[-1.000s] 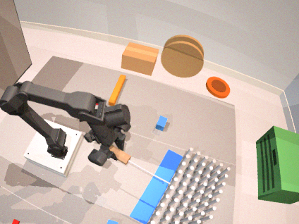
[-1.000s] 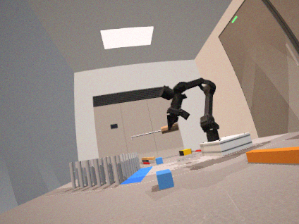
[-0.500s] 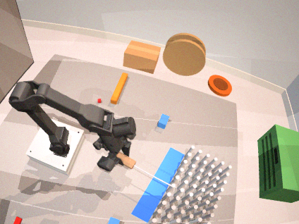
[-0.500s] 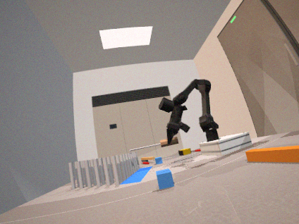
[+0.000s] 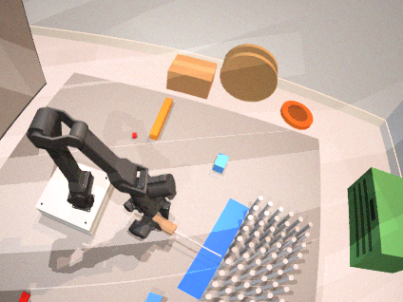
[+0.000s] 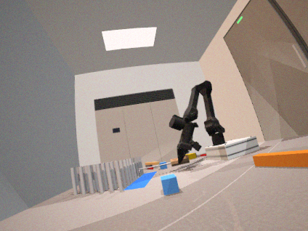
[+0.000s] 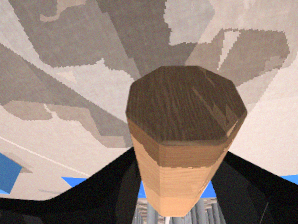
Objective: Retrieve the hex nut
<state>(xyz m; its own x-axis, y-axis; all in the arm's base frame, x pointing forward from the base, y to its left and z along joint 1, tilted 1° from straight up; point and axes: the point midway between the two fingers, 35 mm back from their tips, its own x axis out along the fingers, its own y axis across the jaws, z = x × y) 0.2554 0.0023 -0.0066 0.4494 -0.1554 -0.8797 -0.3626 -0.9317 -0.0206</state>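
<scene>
Right now my gripper tip is 18 cm short of the blue taped strip, 4 cm above it and 3 cm to the left of it. Also, from my gripper tip: red cube: 35 cm to the left, 19 cm behind, 3 cm below; orange bar: 47 cm to the left, 10 cm behind, 2 cm below.
</scene>
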